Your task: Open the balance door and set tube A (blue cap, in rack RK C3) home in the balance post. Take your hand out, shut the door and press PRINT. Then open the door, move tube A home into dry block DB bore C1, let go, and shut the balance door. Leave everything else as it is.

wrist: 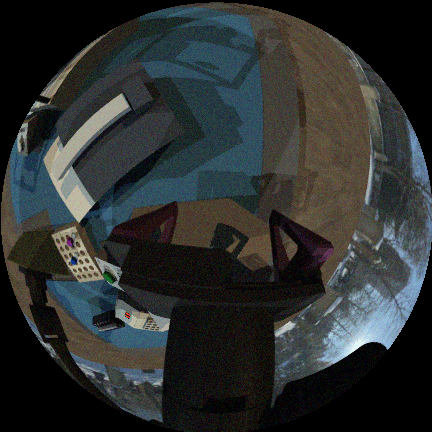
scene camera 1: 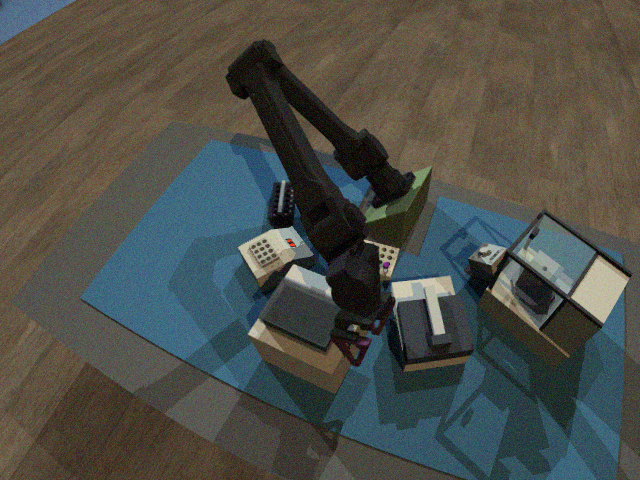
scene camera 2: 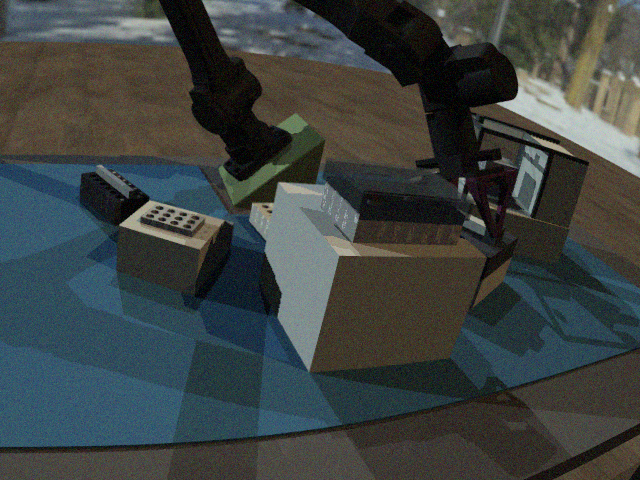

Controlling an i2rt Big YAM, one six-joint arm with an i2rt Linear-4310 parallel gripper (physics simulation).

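Seen in the pictures: gripper, between the fingertips: (wrist: 224, 209) (scene camera 1: 366, 349) (scene camera 2: 471, 236); arm's base, origin of its link: (wrist: 33, 269) (scene camera 1: 394, 191) (scene camera 2: 259, 155).
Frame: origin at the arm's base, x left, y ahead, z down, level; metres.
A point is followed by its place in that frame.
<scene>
My gripper (scene camera 1: 368, 338) {z -0.072, x 0.090, y 0.469 m} (scene camera 2: 491, 222) {z -0.072, x 0.090, y 0.469 m} (wrist: 224, 209) {z -0.072, x 0.090, y 0.469 m} is open and empty, above the far side of the dark-lidded instrument (scene camera 1: 299, 312) {z -0.136, x -0.037, y 0.471 m} (scene camera 2: 395, 310) {z -0.019, x -0.048, y 0.534 m}. Tube A's blue cap (wrist: 74, 261) {z 0.001, x 0.011, y 0.218 m} shows in the pale rack (scene camera 1: 393, 260) {z 0.024, x 0.060, y 0.196 m} (scene camera 2: 258, 217) {z 0.035, x -0.063, y 0.194 m} (wrist: 59, 231) {z 0.025, x 0.065, y 0.192 m}, beside a purple cap (scene camera 1: 386, 265) {z 0.000, x 0.052, y 0.232 m} (wrist: 70, 242) {z 0.000, x 0.050, y 0.234 m}; the arm hides the blue cap in the first scene view. The glass-walled case (scene camera 1: 602, 289) {z -0.150, x 0.509, y 0.236 m} (scene camera 2: 560, 191) {z -0.086, x 0.465, y 0.307 m} at the right looks like the balance; its door's state and PRINT are unclear. The dry block (scene camera 1: 258, 273) {z -0.008, x -0.211, y 0.362 m} (scene camera 2: 155, 258) {z 0.020, x -0.253, y 0.345 m} (wrist: 137, 317) {z -0.008, x -0.182, y 0.279 m} stands left of the dark-lidded instrument.
An instrument with a white bar handle (scene camera 1: 434, 310) {z -0.044, x 0.188, y 0.331 m} (wrist: 95, 132) {z -0.043, x 0.185, y 0.347 m} stands between the dark-lidded one and the glass case. A small box (scene camera 1: 485, 263) {z -0.020, x 0.274, y 0.159 m} stands by the case. A black rack (scene camera 1: 281, 206) {z 0.008, x -0.265, y 0.146 m} (scene camera 2: 108, 196) {z 0.019, x -0.295, y 0.158 m} is beyond the dry block. The arm's base is on a green wedge (scene camera 1: 403, 222) {z -0.029, x 0.057, y 0.118 m} (scene camera 2: 305, 155) {z -0.041, x 0.032, y 0.115 m}.
</scene>
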